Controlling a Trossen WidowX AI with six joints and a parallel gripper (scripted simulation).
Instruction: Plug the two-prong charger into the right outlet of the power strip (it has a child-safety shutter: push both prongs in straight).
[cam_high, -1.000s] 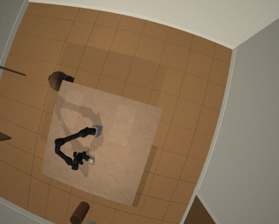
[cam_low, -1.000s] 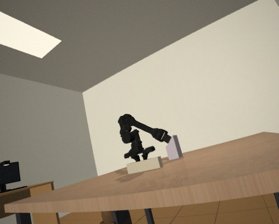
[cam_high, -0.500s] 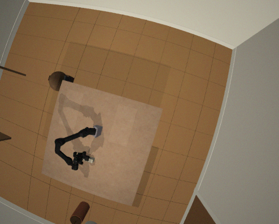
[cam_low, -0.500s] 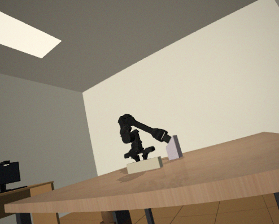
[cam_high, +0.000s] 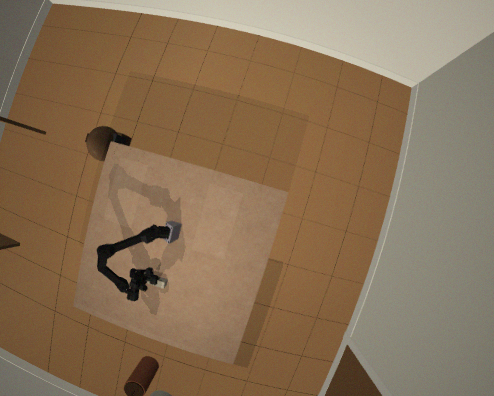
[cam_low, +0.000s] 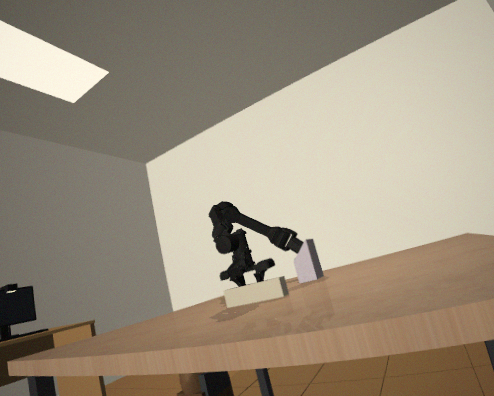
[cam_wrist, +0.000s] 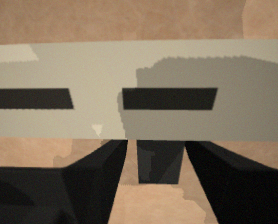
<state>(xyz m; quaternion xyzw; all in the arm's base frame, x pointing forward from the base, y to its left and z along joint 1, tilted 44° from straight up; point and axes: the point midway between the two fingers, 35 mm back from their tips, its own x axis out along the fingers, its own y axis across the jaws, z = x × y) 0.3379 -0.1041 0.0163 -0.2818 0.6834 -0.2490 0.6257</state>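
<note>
Right now the dark charger is 20 mm ahead of my gripper tip and 10 mm above it.
</note>
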